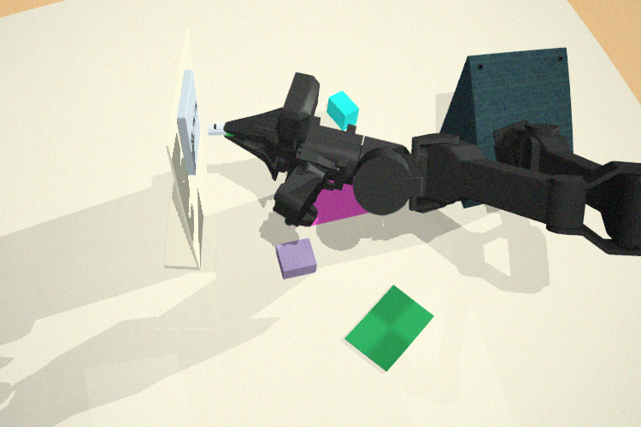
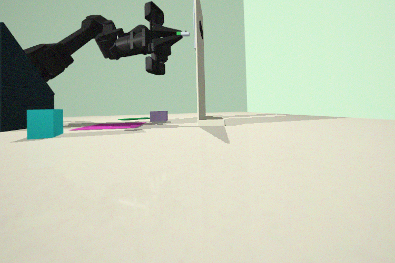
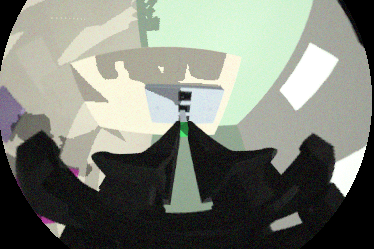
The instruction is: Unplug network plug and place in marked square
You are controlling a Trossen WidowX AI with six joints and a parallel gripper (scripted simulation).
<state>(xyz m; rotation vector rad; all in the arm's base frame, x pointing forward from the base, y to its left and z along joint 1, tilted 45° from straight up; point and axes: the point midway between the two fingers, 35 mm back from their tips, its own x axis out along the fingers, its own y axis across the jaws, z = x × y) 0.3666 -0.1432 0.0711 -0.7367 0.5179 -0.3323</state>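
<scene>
Right now my gripper tip is 23 cm above the magenta square, 16 cm past it and 2 cm to the left of it. Round my gripper tip: green plug right at my gripper tip.
</scene>
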